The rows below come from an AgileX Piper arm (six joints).
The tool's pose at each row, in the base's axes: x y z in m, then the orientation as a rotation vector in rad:
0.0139 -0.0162 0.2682 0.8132 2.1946 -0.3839
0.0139 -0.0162 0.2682 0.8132 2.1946 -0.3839
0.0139 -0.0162 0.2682 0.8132 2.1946 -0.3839
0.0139 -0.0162 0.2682 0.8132 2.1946 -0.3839
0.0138 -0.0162 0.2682 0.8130 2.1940 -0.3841
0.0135 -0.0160 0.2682 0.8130 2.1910 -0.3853
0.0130 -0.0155 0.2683 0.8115 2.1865 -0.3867
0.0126 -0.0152 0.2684 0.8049 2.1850 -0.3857
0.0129 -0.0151 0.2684 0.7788 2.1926 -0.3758
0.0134 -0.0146 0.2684 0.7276 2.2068 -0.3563
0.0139 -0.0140 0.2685 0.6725 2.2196 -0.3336
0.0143 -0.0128 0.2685 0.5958 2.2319 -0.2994
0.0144 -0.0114 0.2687 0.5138 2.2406 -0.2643
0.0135 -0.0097 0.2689 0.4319 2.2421 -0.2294
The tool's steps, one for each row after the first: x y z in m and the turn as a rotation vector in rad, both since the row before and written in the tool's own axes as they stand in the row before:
0.0000 0.0000 0.0000 0.0000 0.0000 0.0000
0.0000 0.0000 0.0000 0.0000 0.0000 0.0000
0.0000 0.0000 0.0000 0.0000 0.0000 0.0000
0.0001 -0.0001 -0.0001 0.0000 -0.0006 0.0000
0.0002 0.0000 -0.0003 0.0005 -0.0029 0.0007
0.0004 0.0000 -0.0006 0.0000 -0.0048 0.0002
0.0003 0.0000 -0.0004 -0.0034 -0.0035 -0.0033
-0.0001 0.0003 0.0001 -0.0161 -0.0005 -0.0161
-0.0001 0.0007 0.0000 -0.0316 -0.0010 -0.0314
-0.0001 0.0008 -0.0001 -0.0352 -0.0021 -0.0327
0.0002 0.0012 -0.0003 -0.0511 -0.0061 -0.0435
0.0002 0.0013 -0.0006 -0.0536 -0.0086 -0.0464
0.0009 0.0011 -0.0013 -0.0538 -0.0133 -0.0453

